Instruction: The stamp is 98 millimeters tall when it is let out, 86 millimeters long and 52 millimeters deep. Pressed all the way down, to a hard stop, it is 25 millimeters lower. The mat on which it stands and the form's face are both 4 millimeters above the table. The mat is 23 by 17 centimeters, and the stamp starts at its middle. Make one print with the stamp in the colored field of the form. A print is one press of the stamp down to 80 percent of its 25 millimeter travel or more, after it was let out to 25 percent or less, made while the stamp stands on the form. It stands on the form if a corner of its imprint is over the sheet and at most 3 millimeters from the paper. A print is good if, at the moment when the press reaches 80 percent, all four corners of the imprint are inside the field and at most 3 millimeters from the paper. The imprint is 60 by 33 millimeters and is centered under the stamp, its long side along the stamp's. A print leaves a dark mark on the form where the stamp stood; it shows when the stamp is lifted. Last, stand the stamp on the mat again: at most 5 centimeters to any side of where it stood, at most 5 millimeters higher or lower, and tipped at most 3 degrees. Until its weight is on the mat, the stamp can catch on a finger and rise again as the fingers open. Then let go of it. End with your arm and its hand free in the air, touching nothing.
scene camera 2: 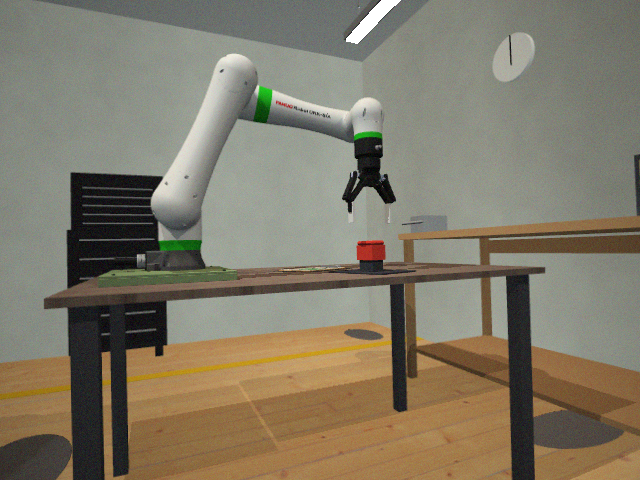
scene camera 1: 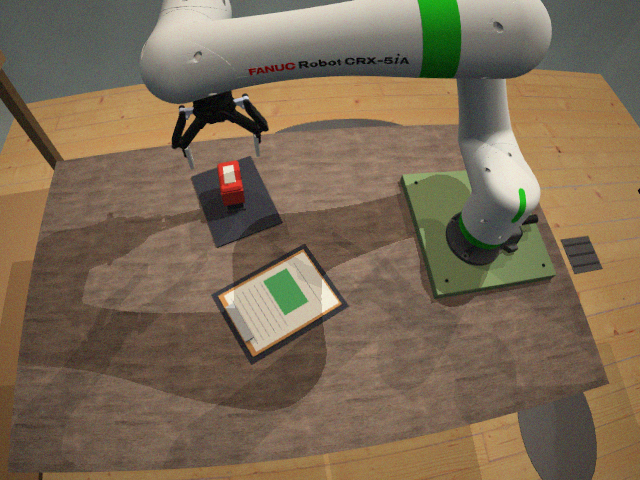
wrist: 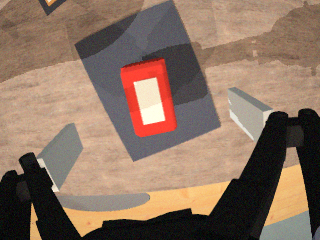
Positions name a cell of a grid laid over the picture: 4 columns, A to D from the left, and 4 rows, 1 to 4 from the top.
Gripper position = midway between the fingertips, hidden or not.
my gripper: scene camera 2 C2; scene camera 1 B2; wrist B2
